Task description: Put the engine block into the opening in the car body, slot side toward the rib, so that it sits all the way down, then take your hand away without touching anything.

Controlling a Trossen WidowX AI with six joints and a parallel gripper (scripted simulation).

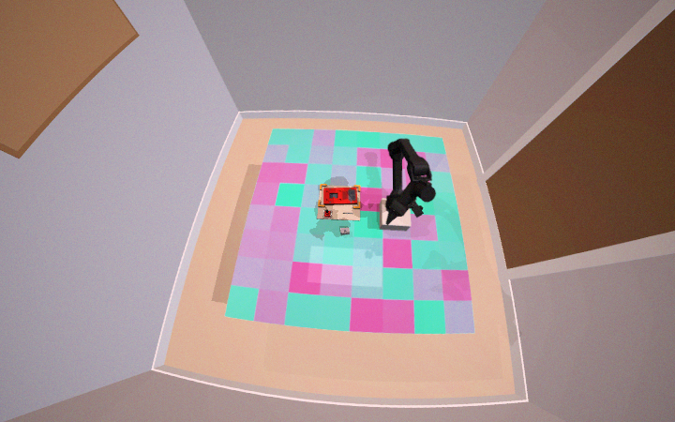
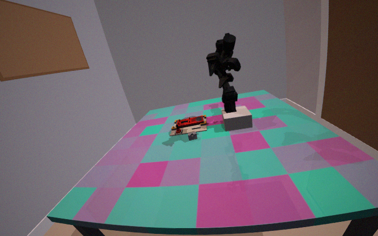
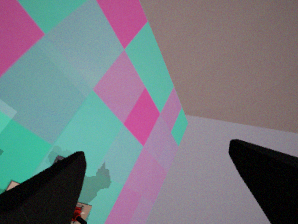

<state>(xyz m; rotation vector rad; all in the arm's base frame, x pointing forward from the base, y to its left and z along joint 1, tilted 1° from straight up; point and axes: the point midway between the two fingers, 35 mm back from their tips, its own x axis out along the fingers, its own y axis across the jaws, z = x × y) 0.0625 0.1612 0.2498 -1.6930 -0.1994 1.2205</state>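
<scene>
The engine block lies 18 cm ahead of my gripper tip, 5 cm to the right of it and 29 cm below it.
</scene>
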